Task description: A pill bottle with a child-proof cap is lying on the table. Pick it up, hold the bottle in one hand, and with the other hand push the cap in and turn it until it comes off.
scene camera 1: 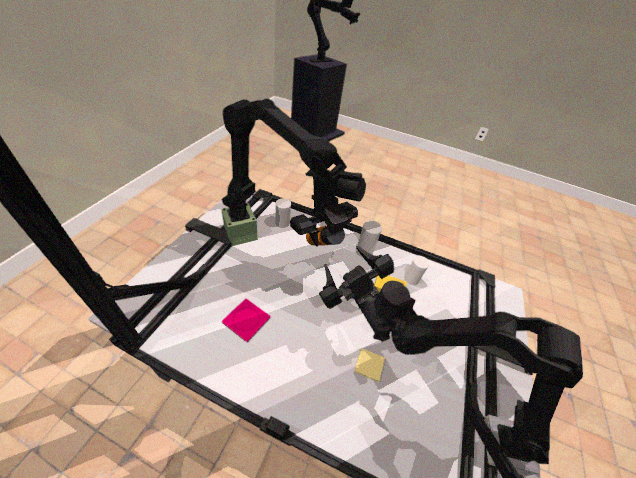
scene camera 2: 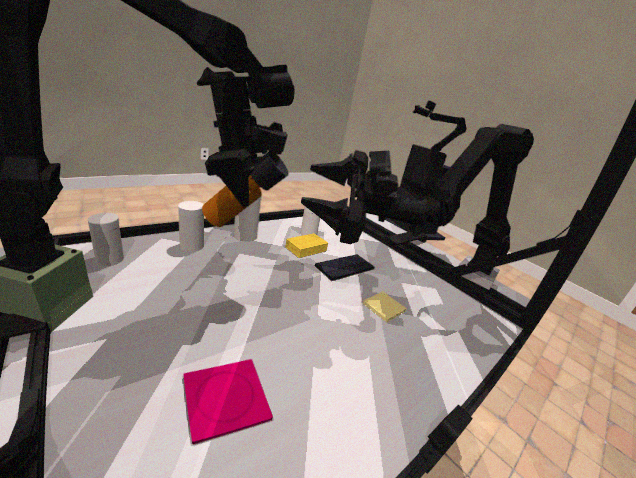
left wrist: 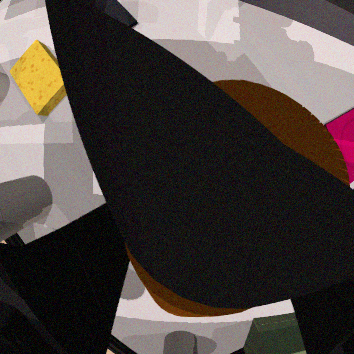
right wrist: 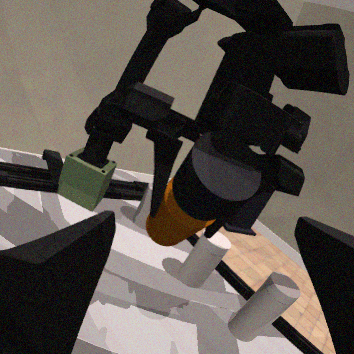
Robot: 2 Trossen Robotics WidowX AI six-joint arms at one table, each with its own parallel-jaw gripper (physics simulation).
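The orange pill bottle (scene camera 1: 314, 237) (scene camera 2: 220, 208) (left wrist: 305, 131) (right wrist: 172, 226) is held tilted above the table, with its black cap (scene camera 1: 334, 236) (scene camera 2: 270, 171) (right wrist: 226, 175) on the upper end. My left gripper (scene camera 2: 243, 201) is shut on the bottle's orange body; in the left wrist view a black finger hides most of the bottle. My right gripper (scene camera 1: 342, 257) (scene camera 2: 307, 183) is open and empty, apart from the bottle. Its spread fingers point towards the cap, which lies beyond the fingertips in the right wrist view.
Several grey cylinders (scene camera 1: 282, 213) (scene camera 2: 191, 228) stand along the table's back. A yellow sponge (scene camera 1: 389, 281) (scene camera 2: 306, 245) (left wrist: 37, 77) and a black slab (scene camera 2: 344, 266) lie below my right gripper. A pale yellow square (scene camera 1: 369, 364) (scene camera 2: 384, 306) and a magenta square (scene camera 1: 246, 319) (scene camera 2: 227, 400) lie nearer the front.
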